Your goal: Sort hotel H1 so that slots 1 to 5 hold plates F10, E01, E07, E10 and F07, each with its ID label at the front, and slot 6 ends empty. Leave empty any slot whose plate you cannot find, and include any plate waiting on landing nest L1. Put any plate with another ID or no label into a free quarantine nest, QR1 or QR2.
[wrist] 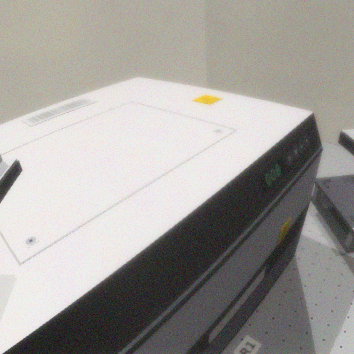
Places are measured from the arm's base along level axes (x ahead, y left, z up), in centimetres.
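Pixels of known places: gripper, between the fingertips: [182, 129].
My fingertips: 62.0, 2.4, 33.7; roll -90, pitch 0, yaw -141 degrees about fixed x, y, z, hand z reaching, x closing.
Ahead of a thing's pixels: the offset from my fingertips to its top centre, as dx, dy, dz. "spot": to the spot under its first point. Level surfaces: height alone.
My gripper [182, 129] is open with nothing between its fingers. One finger shows at the left edge and the tip of the other at the right edge, both in front of a large white-topped instrument. Hotel H1, its plates and landing nest L1 do not show in this view. A small label {spot: -3.0, -8.2, -32.3} [247, 345] at the bottom edge reads "R1", partly cut off; I cannot tell whether more letters stand before it.
The white instrument {+17.9, -10.9, -7.6} [125, 165] fills most of the view, with a dark front band, green display {spot: -0.6, -13.7, -9.9} [273, 175] and yellow sticker {spot: +12.3, -24.3, -7.6} [207, 99] on top. A dark grey block-like fixture {spot: -8.3, -38.9, -27.4} [340, 200] sits on the perforated table {dz -32.4} [320, 280] at the right. Plain walls stand behind.
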